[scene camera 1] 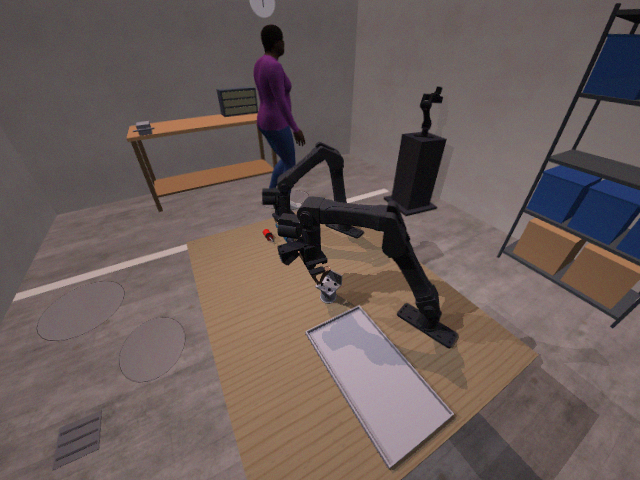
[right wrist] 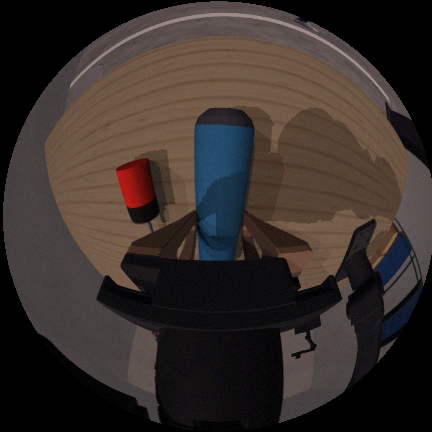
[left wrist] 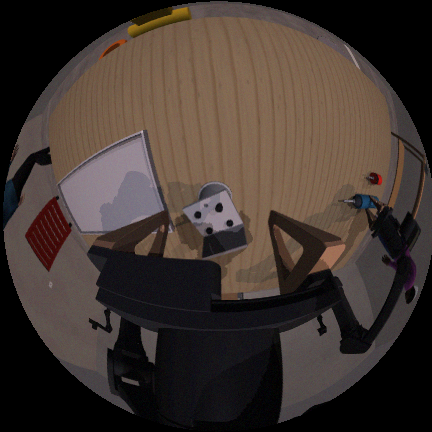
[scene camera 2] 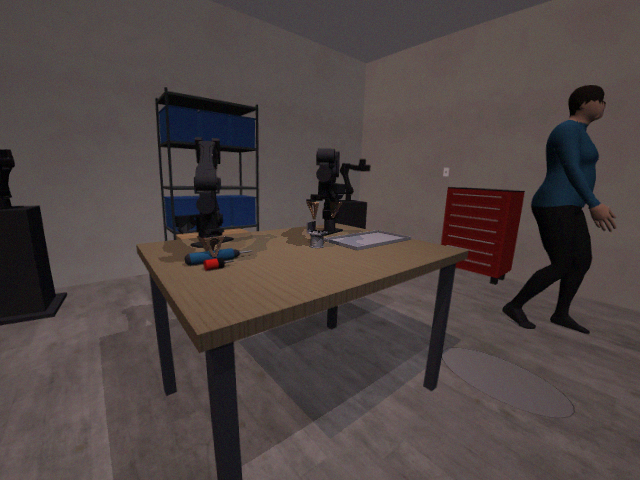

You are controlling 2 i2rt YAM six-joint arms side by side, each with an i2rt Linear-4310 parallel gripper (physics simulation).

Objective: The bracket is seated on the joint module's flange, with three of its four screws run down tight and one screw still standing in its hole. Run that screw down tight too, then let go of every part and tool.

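Frame: origin at the left arm's base, x left, y back, z up, level; metres.
Where they show: left gripper, fingertip midpoint: (scene camera 1: pixel 313 274) (left wrist: pixel 218 215) (scene camera 2: pixel 323 218); right gripper, fingertip midpoint: (right wrist: pixel 218 215) (left wrist: pixel 367 201) (scene camera 2: pixel 212 256); left arm's base, origin of the base link: (scene camera 1: pixel 426 325) (scene camera 2: pixel 329 232); right arm's base, origin of the base link: (scene camera 1: pixel 344 229) (right wrist: pixel 352 255).
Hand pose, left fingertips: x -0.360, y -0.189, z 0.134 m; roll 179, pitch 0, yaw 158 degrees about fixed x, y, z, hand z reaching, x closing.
Observation:
Things, the pixels of their top centre, and the offset from my left fingertips.
- joint module, middle of its top: (left wrist: pixel 213 216) (scene camera 1: pixel 328 285) (scene camera 2: pixel 317 232) dy +0.049, dx +0.027, dz -0.070 m
- blue screwdriver, middle of its top: (right wrist: pixel 214 254) (left wrist: pixel 367 204) (scene camera 2: pixel 220 249) dy +0.188, dx -0.382, dz -0.093 m
- black screwdriver, middle of its top: (right wrist: pixel 134 216) (left wrist: pixel 377 180) (scene camera 2: pixel 219 258) (scene camera 1: pixel 268 233) dy +0.122, dx -0.436, dz -0.100 m
- shallow pale tray, middle of its top: (left wrist: pixel 92 202) (scene camera 1: pixel 371 368) (scene camera 2: pixel 369 237) dy -0.076, dx +0.314, dz -0.118 m
The bracket (scene camera 1: pixel 330 282) (left wrist: pixel 205 208) is on the joint module (scene camera 1: pixel 327 298) (scene camera 2: pixel 316 241) (left wrist: pixel 214 186). Four dark screw heads show in its light face; the one at the upper right (left wrist: pixel 219 207) looks larger and raised. My left gripper (scene camera 2: pixel 323 217) (left wrist: pixel 218 215) is open and empty above the bracket. A blue screwdriver (scene camera 2: pixel 199 257) (left wrist: pixel 366 201) (right wrist: pixel 223 155) with a dark end cap lies along the table. My right gripper (scene camera 2: pixel 213 252) (right wrist: pixel 218 215) is shut on its handle, near the shaft end; the shaft is hidden in the right wrist view.
A small red and black screwdriver (scene camera 1: pixel 267 234) (scene camera 2: pixel 211 264) (left wrist: pixel 376 178) (right wrist: pixel 137 185) lies close beside the blue one. A shallow pale tray (scene camera 1: pixel 382 387) (scene camera 2: pixel 369 239) (left wrist: pixel 90 200) lies on the table near the joint module. Two people stand beyond the table.

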